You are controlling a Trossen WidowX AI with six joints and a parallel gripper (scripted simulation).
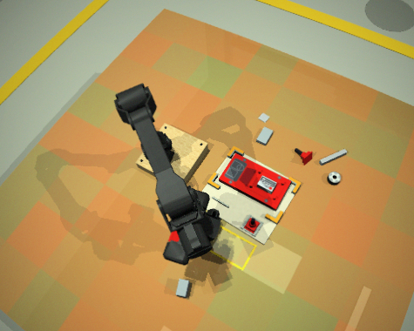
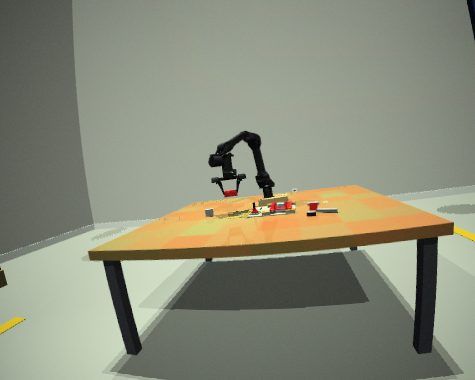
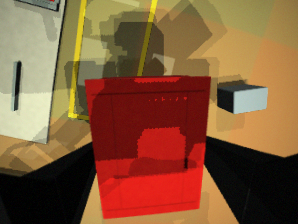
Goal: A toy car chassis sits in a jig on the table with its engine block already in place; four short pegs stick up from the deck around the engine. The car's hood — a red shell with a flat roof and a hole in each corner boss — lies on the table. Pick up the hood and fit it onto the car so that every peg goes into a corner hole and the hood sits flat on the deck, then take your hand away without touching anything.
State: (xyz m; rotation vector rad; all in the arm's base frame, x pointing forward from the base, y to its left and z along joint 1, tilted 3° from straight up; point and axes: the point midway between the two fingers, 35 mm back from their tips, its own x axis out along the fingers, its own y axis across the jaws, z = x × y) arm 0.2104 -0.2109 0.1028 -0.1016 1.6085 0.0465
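Now: gripper tip 260 mm to the right of the grey engine block, 140 mm short of it and 80 mm above it. The rest, counted from my gripper tip: silver wheel: 360 mm to the left, 330 mm ahead, 100 mm below; red hood: 10 mm above.
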